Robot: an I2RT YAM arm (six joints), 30 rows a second.
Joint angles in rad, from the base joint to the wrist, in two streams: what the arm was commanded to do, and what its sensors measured. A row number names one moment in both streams.
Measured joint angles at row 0: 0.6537 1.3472 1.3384 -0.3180 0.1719 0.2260
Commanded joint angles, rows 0 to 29: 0.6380 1.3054 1.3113 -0.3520 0.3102 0.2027; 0.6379 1.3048 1.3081 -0.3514 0.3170 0.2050; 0.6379 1.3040 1.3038 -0.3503 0.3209 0.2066; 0.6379 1.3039 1.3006 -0.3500 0.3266 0.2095; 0.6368 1.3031 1.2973 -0.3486 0.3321 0.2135; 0.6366 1.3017 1.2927 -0.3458 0.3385 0.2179; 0.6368 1.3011 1.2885 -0.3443 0.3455 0.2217; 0.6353 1.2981 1.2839 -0.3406 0.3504 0.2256; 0.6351 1.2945 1.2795 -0.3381 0.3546 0.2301; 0.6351 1.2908 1.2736 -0.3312 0.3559 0.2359; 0.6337 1.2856 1.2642 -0.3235 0.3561 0.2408; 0.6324 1.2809 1.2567 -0.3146 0.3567 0.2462; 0.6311 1.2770 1.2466 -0.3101 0.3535 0.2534; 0.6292 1.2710 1.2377 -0.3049 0.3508 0.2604; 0.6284 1.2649 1.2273 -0.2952 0.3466 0.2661; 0.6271 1.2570 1.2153 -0.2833 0.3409 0.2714; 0.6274 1.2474 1.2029 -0.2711 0.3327 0.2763; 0.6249 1.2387 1.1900 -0.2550 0.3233 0.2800; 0.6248 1.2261 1.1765 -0.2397 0.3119 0.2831; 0.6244 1.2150 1.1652 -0.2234 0.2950 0.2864; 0.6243 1.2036 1.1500 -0.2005 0.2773 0.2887; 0.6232 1.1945 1.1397 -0.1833 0.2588 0.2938; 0.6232 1.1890 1.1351 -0.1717 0.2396 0.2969; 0.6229 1.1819 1.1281 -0.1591 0.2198 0.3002; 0.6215 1.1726 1.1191 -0.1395 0.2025 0.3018; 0.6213 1.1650 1.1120 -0.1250 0.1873 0.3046; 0.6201 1.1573 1.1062 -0.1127 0.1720 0.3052; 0.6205 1.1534 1.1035 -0.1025 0.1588 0.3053; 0.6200 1.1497 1.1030 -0.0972 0.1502 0.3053; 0.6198 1.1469 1.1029 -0.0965 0.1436 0.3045
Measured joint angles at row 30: 0.6521 1.2114 1.1187 -0.0910 0.1608 0.2981
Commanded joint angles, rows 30 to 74: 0.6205 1.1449 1.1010 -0.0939 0.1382 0.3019; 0.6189 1.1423 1.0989 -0.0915 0.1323 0.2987; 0.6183 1.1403 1.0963 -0.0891 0.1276 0.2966; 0.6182 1.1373 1.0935 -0.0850 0.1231 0.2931; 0.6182 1.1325 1.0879 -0.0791 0.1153 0.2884; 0.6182 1.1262 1.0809 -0.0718 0.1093 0.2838; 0.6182 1.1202 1.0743 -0.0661 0.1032 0.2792; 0.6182 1.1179 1.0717 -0.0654 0.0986 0.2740; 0.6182 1.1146 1.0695 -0.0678 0.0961 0.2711; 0.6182 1.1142 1.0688 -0.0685 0.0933 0.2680; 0.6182 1.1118 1.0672 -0.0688 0.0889 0.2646; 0.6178 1.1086 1.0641 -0.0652 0.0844 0.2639; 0.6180 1.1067 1.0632 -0.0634 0.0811 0.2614; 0.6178 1.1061 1.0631 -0.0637 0.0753 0.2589; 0.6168 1.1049 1.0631 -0.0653 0.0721 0.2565; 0.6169 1.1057 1.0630 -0.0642 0.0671 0.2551; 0.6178 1.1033 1.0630 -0.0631 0.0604 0.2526; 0.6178 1.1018 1.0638 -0.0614 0.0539 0.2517; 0.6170 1.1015 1.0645 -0.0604 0.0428 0.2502; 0.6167 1.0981 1.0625 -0.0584 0.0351 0.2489; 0.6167 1.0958 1.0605 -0.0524 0.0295 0.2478; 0.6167 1.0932 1.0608 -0.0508 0.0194 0.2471; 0.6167 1.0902 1.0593 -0.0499 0.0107 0.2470; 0.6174 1.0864 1.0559 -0.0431 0.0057 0.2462; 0.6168 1.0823 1.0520 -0.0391 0.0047 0.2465; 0.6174 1.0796 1.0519 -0.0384 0.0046 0.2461; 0.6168 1.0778 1.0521 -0.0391 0.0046 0.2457; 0.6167 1.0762 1.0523 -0.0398 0.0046 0.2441; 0.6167 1.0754 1.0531 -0.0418 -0.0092 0.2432; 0.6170 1.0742 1.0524 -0.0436 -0.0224 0.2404; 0.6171 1.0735 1.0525 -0.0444 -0.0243 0.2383; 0.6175 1.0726 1.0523 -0.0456 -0.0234 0.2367; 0.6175 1.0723 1.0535 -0.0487 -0.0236 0.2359; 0.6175 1.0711 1.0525 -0.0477 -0.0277 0.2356; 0.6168 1.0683 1.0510 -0.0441 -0.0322 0.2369; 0.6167 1.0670 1.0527 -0.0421 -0.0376 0.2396; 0.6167 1.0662 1.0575 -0.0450 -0.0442 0.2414; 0.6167 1.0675 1.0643 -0.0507 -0.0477 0.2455; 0.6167 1.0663 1.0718 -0.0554 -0.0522 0.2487; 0.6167 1.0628 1.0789 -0.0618 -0.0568 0.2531; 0.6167 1.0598 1.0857 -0.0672 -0.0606 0.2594; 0.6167 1.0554 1.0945 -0.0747 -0.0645 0.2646; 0.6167 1.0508 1.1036 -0.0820 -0.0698 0.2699; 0.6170 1.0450 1.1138 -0.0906 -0.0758 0.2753; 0.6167 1.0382 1.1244 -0.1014 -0.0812 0.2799
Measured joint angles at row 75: 0.6197 1.0836 1.0500 -0.1009 -0.0349 0.2569
